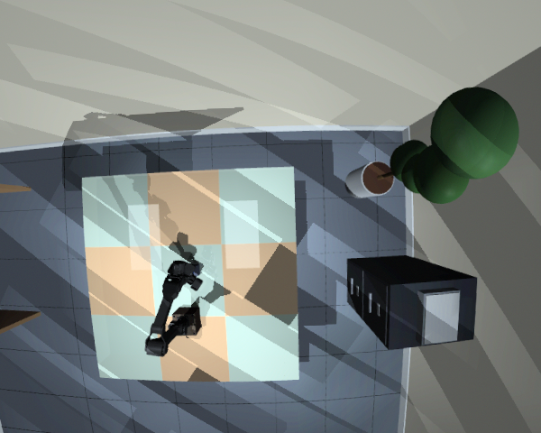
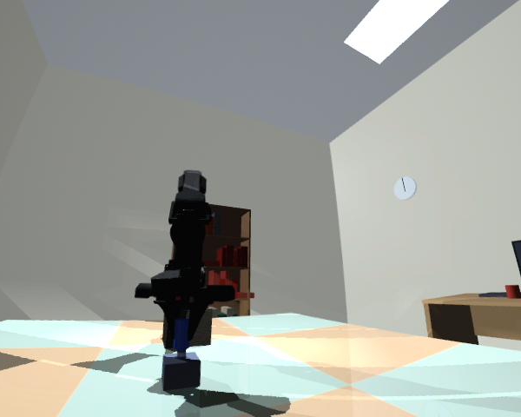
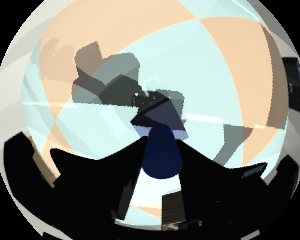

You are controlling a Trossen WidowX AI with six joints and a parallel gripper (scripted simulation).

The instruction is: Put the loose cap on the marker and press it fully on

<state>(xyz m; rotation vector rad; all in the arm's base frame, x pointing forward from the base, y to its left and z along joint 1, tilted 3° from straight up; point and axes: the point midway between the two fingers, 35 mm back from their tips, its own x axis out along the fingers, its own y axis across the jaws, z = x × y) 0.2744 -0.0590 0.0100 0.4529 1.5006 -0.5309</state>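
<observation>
The blue cap lies 10 mm above my gripper tip. Round my gripper tip: dark holder block (50 mm below).
</observation>
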